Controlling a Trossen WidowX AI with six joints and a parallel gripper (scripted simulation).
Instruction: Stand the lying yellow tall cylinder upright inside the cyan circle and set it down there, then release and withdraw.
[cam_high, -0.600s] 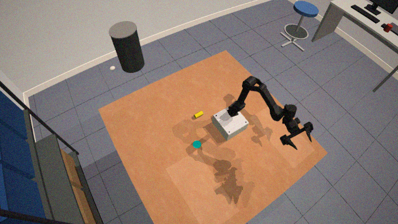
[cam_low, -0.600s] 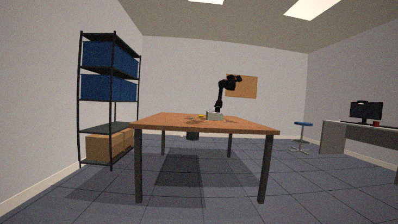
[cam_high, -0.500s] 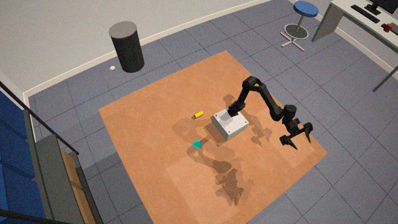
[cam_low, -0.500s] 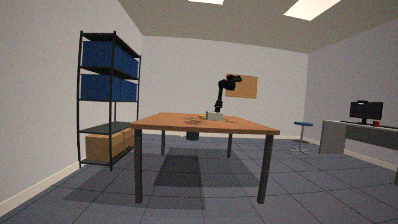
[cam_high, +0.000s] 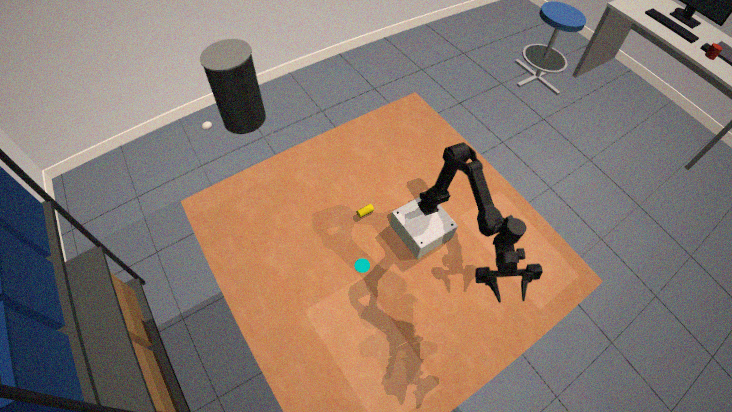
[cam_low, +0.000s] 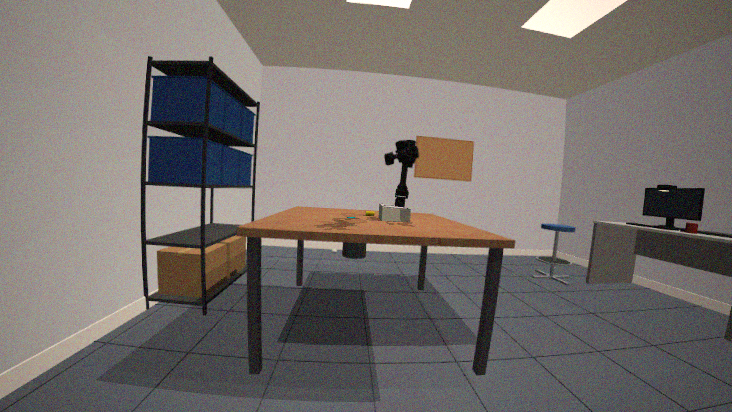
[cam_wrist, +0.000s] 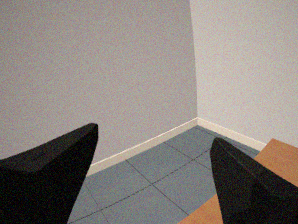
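Now: gripper tip 640 mm to the left of the yellow tall cylinder, 370 mm above it and 160 mm short of it. From my gripper tip the other things lie so: cyan circle 420 mm to the right, 390 mm below, 260 mm ahead.
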